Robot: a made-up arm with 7 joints.
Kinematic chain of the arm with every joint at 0, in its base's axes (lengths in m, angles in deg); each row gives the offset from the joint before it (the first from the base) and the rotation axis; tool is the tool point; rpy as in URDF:
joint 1: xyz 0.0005 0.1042 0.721 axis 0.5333 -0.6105 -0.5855
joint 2: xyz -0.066 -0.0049 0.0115 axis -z
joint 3: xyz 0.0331 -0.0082 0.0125 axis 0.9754 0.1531 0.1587
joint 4: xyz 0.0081 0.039 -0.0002 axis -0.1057 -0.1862 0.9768
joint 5: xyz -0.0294 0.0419 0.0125 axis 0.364 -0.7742 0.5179
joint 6: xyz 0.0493 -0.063 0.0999 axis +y
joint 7: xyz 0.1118 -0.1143 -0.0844 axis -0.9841 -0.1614 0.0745
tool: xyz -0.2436 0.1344 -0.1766 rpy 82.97 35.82 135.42
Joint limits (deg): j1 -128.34..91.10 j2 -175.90..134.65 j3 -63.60..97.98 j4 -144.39..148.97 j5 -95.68..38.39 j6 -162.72..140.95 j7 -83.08..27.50
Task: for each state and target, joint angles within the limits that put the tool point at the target. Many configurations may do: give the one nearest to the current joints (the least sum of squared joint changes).
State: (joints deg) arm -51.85 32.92 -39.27 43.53 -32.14 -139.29 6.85
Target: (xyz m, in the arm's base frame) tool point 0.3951 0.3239 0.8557
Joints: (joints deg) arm -68.60 56.27 -2.62 31.49 -17.09 -162.72 27.50
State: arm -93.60 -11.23 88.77 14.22 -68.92 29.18 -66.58
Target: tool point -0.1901 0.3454 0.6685
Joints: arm -128.34 -49.13 62.44 1.09 -94.63 83.43 -22.52
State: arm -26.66 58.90 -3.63 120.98 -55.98 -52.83 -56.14
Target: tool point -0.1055 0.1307 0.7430
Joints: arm -8.07 66.61 -4.17 104.51 -63.06 -41.32 -63.14
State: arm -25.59 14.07 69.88 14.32 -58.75 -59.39 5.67
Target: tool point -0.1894 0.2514 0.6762
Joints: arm -2.10 27.88 91.34 -18.88 -60.52 -43.12 16.83
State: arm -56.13 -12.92 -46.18 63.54 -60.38 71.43 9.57
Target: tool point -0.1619 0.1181 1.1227
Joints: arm -55.98 -48.82 -42.33 66.26 -61.49 84.12 27.50
